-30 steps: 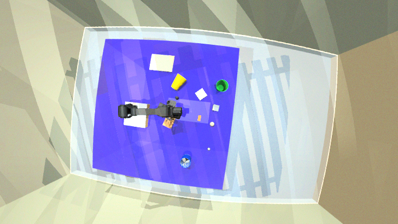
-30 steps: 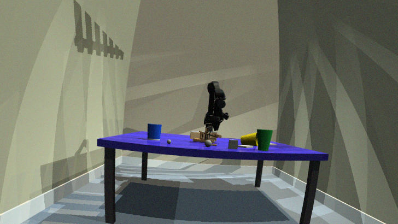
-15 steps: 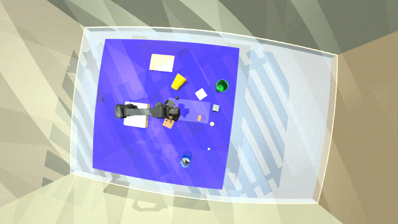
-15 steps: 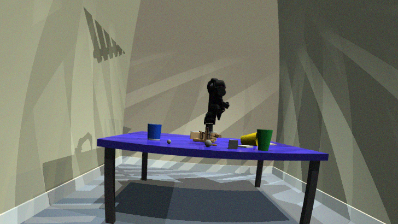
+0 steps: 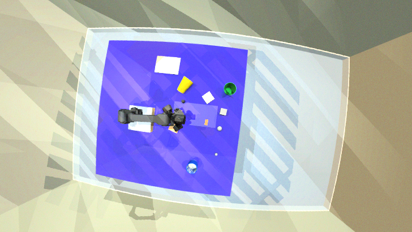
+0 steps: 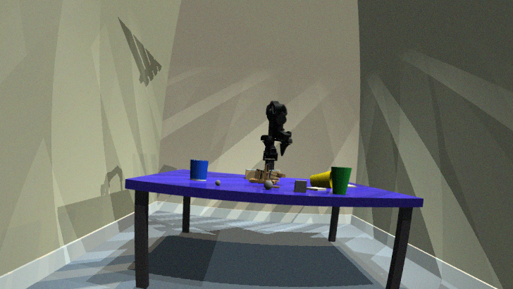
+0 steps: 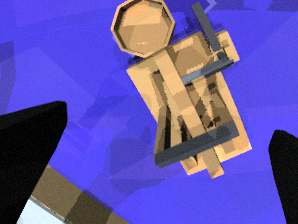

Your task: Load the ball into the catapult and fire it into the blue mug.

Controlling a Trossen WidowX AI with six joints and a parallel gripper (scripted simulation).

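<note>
My gripper tip is now 70 mm above the catapult frame, 40 mm to the left of it and 20 mm past it. Also, from my gripper tip: wooden catapult (100 mm below, 20 mm to the right, 10 mm ahead); then orange block (230 mm ahead, 150 mm below, 20 mm to the right); then black ball (140 mm below, 130 mm to the left, 20 mm ahead).
</note>
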